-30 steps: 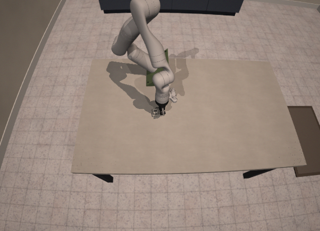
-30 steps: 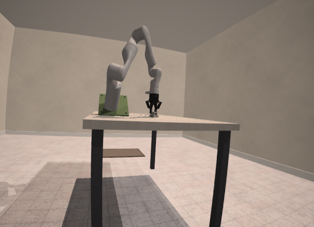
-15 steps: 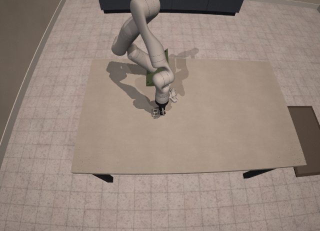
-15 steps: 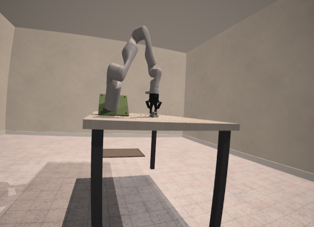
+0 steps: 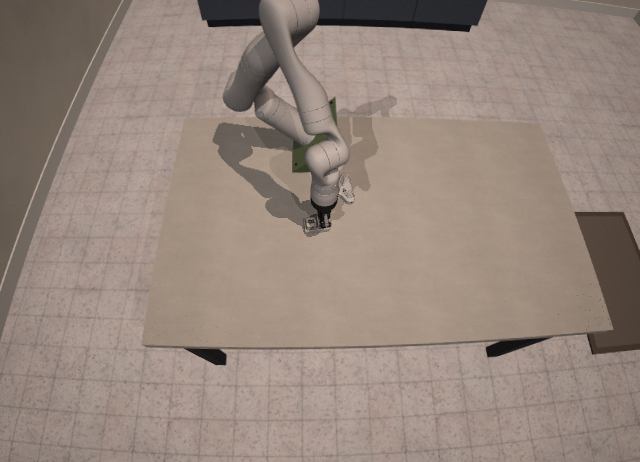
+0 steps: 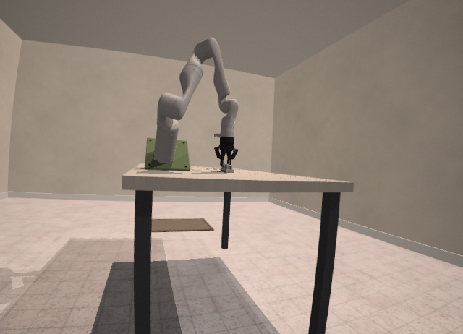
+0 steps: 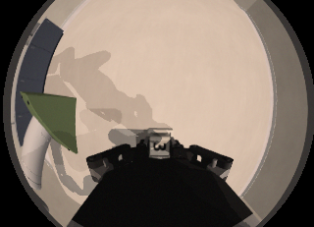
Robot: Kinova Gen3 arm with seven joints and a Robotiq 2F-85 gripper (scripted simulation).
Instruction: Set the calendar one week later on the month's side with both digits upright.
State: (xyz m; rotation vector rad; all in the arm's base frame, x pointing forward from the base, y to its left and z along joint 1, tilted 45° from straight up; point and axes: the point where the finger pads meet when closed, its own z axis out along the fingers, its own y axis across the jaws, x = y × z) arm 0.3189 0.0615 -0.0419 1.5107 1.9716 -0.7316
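The white tray lies 40 mm below my hand and 20 mm to the right of it.
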